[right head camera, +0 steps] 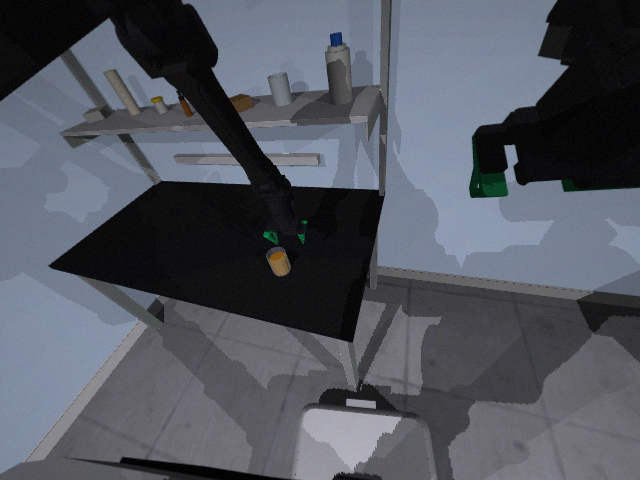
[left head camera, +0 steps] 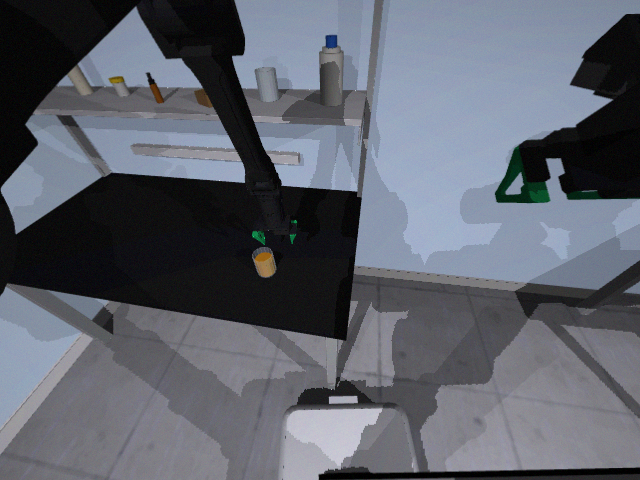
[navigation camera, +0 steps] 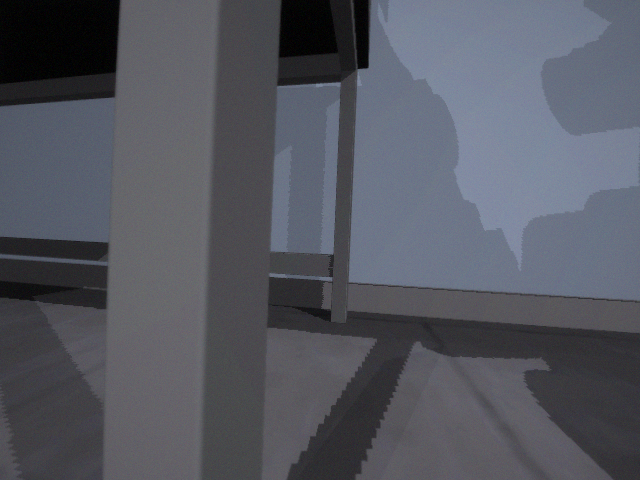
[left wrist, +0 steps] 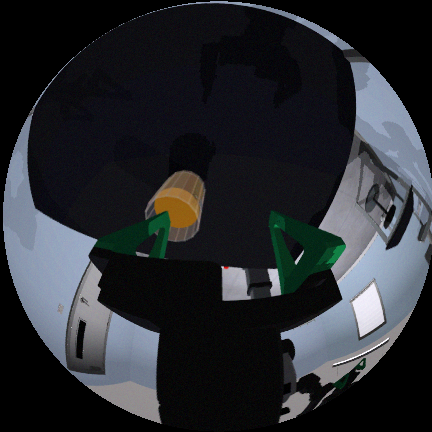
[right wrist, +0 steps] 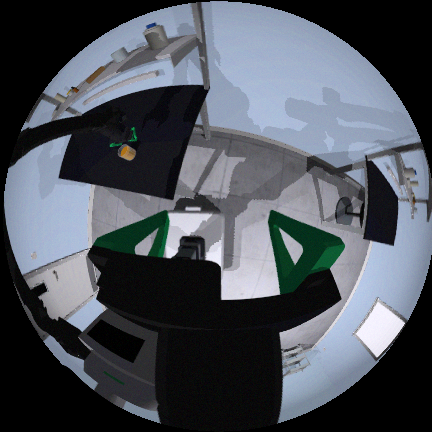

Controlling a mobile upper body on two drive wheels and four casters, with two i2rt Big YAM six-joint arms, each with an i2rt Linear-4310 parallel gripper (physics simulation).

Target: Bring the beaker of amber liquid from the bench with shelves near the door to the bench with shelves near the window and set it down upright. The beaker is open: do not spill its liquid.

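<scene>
The open beaker of amber liquid (left head camera: pixel 265 264) (right head camera: pixel 279 262) (left wrist: pixel 178 206) (right wrist: pixel 127 152) stands upright on the black bench top (left head camera: pixel 155 248) (right head camera: pixel 170 248) (left wrist: pixel 125 100) (right wrist: pixel 85 165). My left gripper (left head camera: pixel 278 238) (right head camera: pixel 289 237) (left wrist: pixel 219 215) (right wrist: pixel 128 141) is open and empty, close to the beaker. In the left wrist view the beaker is by the left fingertip, which overlaps part of it, not centred between the fingers. My right gripper (right wrist: pixel 218 215) is open and empty, off to the right of the bench in both head views. Another black bench top with shelves (right wrist: pixel 381 210) shows at the right of the right wrist view.
The shelf (left head camera: pixel 305 111) (right head camera: pixel 315 113) above the bench bears a bottle with a blue cap (left head camera: pixel 331 77) (right head camera: pixel 339 74), a white cylinder (left head camera: pixel 266 84) (right head camera: pixel 279 88) and several smaller things. A bench leg (navigation camera: pixel 160 258) stands close before the navigation camera. A dark round-seated stool (right wrist: pixel 345 210) stands by the far bench.
</scene>
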